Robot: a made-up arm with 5 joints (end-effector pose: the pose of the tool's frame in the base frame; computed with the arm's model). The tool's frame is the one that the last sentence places.
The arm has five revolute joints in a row. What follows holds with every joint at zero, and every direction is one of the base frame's.
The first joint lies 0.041 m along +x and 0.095 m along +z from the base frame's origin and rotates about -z.
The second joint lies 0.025 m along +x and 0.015 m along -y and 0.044 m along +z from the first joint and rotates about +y.
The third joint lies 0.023 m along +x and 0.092 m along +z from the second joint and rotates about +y.
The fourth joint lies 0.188 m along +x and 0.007 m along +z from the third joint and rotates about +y.
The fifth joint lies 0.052 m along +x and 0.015 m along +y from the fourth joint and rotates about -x.
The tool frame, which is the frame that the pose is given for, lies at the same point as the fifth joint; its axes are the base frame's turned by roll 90, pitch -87.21 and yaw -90 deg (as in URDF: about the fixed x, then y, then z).
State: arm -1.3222 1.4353 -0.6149 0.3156 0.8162
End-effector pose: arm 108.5 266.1 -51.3 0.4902 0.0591 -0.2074 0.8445
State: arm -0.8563 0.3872 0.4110 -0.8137 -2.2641
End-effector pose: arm 217.4 203.4 86.6 0.5236 0.7125 0.0098 -0.4670
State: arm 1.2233 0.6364 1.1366 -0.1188 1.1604
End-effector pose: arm 62.4 -59.2 -38.1 0.9976 0.0383 0.0164 -0.0557
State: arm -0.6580 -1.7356 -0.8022 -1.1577 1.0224
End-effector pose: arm -174.6 -166.6 220.2 0.5986 0.0765 0.4808 0.6362
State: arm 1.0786 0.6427 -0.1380 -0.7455 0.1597
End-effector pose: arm 190.8 -279.4 126.5 0.5462 -0.4409 -0.6518 -0.2870
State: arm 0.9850 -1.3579 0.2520 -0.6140 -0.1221
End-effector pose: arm 46.7 -8.5 403.5 0.0624 0.3949 0.9157 -0.0407
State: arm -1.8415 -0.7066 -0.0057 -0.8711 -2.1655
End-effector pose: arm 9.0 115.5 404.1 0.0062 -0.8973 -0.4413 -0.0012
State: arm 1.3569 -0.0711 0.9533 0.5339 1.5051
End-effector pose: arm 78.0 -170.3 40.3 0.9958 -0.0762 -0.0126 0.0496
